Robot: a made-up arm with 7 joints.
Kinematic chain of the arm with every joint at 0, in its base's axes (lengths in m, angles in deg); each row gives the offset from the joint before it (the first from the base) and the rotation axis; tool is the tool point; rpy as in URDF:
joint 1: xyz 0 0 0.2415 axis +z
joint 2: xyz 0 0 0 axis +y
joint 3: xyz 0 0 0.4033 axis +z
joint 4: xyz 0.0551 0 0 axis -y
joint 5: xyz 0.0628 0 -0.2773 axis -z
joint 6: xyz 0 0 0 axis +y
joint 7: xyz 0.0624 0 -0.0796 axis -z
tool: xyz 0 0 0 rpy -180 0 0
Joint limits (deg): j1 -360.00..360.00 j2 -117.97..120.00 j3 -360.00..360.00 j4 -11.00..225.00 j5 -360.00..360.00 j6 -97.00..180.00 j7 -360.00..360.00
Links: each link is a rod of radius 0.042 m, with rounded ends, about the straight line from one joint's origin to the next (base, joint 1, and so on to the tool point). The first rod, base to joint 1, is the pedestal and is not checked.
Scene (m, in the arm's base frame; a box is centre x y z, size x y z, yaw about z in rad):
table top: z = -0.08
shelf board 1: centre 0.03 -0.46 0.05 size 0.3 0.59 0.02 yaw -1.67
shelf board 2: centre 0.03 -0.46 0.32 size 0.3 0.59 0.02 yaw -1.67
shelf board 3: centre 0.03 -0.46 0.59 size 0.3 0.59 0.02 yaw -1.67
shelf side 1: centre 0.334 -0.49 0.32 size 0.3 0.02 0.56 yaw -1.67
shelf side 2: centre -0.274 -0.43 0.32 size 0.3 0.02 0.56 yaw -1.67
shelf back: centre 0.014 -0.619 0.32 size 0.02 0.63 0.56 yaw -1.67
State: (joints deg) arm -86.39 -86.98 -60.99 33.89 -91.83 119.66 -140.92
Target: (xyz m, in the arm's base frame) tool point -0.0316 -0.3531 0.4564
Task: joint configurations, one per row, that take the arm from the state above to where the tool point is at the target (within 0.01 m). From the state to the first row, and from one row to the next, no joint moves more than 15 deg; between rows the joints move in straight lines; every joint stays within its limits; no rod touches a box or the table.
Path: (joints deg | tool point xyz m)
1: -80.98 -72.33 -55.45 35.58 -93.24 115.63 -140.92 | -0.3129 0.1184 0.3786
2: -75.57 -57.69 -49.91 37.27 -94.65 111.60 -140.92 | -0.3071 0.0331 0.4487
3: -70.17 -43.04 -44.37 38.96 -96.06 107.57 -140.92 | -0.2755 -0.0701 0.4975
4: -64.76 -28.40 -38.83 40.66 -97.47 103.54 -140.92 | -0.2162 -0.1783 0.5173
5: -59.35 -13.75 -33.30 42.35 -98.89 99.51 -140.92 | -0.1322 -0.2772 0.5038
6: -53.94 0.89 -27.76 44.04 -100.30 95.48 -140.92 | -0.0316 -0.3531 0.4564

